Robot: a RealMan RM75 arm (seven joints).
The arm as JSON. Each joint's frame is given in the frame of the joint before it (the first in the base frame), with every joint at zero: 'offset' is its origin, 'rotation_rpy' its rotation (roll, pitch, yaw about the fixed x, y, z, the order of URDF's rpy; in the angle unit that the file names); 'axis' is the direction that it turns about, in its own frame. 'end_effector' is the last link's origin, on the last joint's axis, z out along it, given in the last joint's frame.
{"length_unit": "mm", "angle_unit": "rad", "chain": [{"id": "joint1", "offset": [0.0, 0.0, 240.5], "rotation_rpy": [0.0, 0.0, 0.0], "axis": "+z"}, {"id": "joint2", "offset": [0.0, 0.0, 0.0], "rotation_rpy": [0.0, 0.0, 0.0], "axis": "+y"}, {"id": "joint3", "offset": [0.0, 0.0, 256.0], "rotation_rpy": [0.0, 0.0, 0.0], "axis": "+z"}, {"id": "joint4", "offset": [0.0, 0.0, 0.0], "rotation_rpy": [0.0, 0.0, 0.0], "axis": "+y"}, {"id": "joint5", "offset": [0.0, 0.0, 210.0], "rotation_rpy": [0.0, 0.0, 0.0], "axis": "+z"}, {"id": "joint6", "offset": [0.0, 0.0, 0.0], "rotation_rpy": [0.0, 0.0, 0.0], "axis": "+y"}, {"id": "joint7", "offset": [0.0, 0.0, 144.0], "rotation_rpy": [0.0, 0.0, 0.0], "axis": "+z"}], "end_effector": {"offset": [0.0, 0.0, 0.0], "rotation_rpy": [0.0, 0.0, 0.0]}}
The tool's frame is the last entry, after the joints.
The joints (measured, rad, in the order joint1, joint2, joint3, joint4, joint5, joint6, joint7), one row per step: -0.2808 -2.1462 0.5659 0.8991 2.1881 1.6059 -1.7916; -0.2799 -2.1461 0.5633 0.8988 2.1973 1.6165 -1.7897; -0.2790 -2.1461 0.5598 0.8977 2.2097 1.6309 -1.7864; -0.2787 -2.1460 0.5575 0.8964 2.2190 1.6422 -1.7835; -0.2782 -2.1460 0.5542 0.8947 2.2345 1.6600 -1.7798; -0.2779 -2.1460 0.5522 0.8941 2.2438 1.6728 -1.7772; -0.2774 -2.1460 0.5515 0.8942 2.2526 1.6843 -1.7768; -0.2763 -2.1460 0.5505 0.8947 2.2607 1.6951 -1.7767; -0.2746 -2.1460 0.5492 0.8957 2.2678 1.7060 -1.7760; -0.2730 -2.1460 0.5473 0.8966 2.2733 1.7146 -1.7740; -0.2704 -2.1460 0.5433 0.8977 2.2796 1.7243 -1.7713; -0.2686 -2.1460 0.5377 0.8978 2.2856 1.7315 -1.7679; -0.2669 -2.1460 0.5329 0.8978 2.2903 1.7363 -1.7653; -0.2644 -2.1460 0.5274 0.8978 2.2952 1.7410 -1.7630; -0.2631 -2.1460 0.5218 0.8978 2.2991 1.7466 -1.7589
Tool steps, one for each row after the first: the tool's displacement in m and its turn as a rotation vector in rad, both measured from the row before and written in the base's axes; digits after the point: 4 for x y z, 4 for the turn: -0.0003 -0.0021 -0.0005 -0.0114 -0.0003 -0.0019; -0.0002 -0.0029 -0.0009 -0.0158 -0.0010 -0.0032; 0.0000 -0.0021 -0.0007 -0.0126 -0.0012 -0.0033; -0.0001 -0.0035 -0.0012 -0.0207 -0.0017 -0.0044; 0.0002 -0.0022 -0.0007 -0.0135 -0.0020 -0.0039; 0.0002 -0.0021 -0.0006 -0.0134 -0.0016 -0.0023; 0.0000 -0.0021 -0.0004 -0.0121 -0.0016 -0.0012; 0.0000 -0.0022 -0.0002 -0.0108 -0.0018 -0.0014; -0.0001 -0.0018 0.0000 -0.0074 -0.0011 -0.0017; -0.0005 -0.0023 0.0002 -0.0068 -0.0015 -0.0005; -0.0007 -0.0019 0.0003 -0.0039 -0.0010 0.0003; -0.0007 -0.0015 0.0002 -0.0022 -0.0005 0.0012; -0.0010 -0.0018 0.0003 -0.0018 -0.0005 0.0027; -0.0005 -0.0014 0.0004 -0.0012 -0.0012 -0.0007
